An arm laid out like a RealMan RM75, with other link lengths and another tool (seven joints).
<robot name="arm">
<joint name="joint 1" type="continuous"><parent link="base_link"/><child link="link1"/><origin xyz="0 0 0.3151" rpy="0 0 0"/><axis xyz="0 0 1"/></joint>
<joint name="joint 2" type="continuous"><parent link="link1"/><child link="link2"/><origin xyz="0 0 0" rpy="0 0 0"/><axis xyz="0 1 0"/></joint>
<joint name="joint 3" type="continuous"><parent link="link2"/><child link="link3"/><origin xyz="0 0 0.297" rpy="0 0 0"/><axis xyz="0 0 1"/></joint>
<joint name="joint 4" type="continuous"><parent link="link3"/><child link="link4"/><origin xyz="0 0 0" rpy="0 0 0"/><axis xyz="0 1 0"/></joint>
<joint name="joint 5" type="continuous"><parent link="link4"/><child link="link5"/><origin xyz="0 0 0.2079" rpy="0 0 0"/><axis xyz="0 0 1"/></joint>
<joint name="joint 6" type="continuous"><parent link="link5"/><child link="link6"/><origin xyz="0 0 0" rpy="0 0 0"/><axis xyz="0 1 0"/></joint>
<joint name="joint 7" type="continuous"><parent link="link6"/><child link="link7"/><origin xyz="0 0 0.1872" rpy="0 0 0"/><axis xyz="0 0 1"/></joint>
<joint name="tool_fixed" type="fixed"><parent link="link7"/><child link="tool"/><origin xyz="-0.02 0.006 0.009" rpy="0.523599 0 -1.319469"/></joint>
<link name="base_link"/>
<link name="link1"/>
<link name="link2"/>
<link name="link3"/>
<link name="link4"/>
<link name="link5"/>
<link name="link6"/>
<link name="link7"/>
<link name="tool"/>
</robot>
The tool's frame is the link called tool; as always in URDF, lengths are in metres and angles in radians. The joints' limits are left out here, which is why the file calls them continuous.
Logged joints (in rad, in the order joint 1, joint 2, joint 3, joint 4, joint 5, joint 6, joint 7), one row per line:
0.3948 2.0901 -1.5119 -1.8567 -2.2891 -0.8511 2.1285
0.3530 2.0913 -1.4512 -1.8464 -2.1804 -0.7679 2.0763
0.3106 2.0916 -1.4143 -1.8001 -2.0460 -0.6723 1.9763
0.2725 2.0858 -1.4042 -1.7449 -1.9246 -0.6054 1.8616
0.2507 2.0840 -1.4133 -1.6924 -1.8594 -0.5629 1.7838
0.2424 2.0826 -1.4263 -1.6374 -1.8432 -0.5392 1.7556
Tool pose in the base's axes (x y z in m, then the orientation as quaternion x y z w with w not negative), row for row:
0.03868 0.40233 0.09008 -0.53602 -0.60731 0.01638 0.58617
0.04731 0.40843 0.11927 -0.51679 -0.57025 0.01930 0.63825
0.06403 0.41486 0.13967 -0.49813 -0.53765 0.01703 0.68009
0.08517 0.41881 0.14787 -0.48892 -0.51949 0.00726 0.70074
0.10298 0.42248 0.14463 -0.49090 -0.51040 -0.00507 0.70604
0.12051 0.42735 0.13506 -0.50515 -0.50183 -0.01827 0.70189
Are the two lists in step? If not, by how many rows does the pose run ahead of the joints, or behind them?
They are in step.
